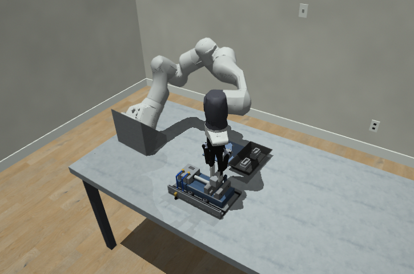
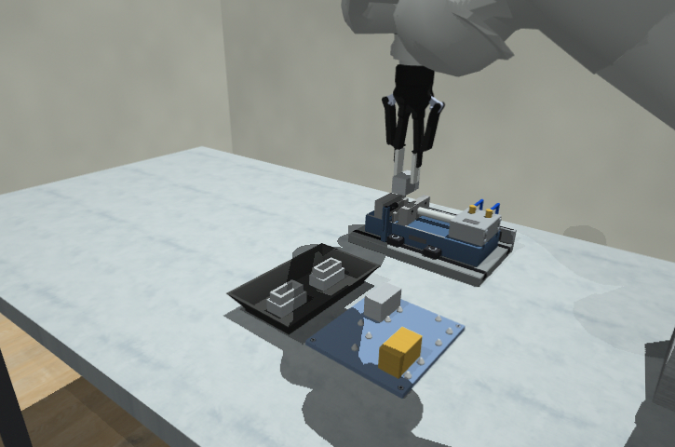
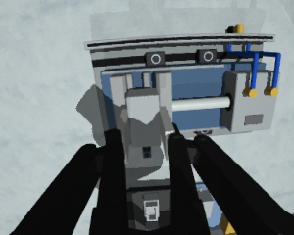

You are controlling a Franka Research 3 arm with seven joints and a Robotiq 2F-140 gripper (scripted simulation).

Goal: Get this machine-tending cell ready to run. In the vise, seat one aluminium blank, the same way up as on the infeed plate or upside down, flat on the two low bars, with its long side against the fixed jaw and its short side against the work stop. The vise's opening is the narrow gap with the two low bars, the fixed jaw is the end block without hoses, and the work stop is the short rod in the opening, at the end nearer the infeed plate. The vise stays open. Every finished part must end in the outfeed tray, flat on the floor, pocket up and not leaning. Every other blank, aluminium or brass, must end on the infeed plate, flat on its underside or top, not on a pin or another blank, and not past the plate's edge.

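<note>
Right now the fixed jaw is 3 cm ahead of my hand, 1 cm to the left of it and 9 cm below it. Round my hand: brass blank (22 cm behind, 37 cm to the left, 14 cm below).
</note>
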